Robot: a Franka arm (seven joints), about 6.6 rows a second.
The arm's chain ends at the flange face. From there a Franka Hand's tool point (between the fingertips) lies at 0.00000 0.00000 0.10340 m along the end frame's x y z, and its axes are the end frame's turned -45 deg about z.
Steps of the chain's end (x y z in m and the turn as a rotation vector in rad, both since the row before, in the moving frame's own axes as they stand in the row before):
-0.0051, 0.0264, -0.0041, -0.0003, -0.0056, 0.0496
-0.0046, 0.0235, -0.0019, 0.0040, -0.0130, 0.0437
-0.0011, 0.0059, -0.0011, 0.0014, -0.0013, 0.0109
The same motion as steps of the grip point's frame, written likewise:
-0.0227, 0.0147, -0.0041, 0.0037, -0.0042, 0.0496
-0.0205, 0.0121, -0.0019, 0.0120, -0.0064, 0.0437
-0.0049, 0.0032, -0.0011, 0.0019, 0.0001, 0.0109

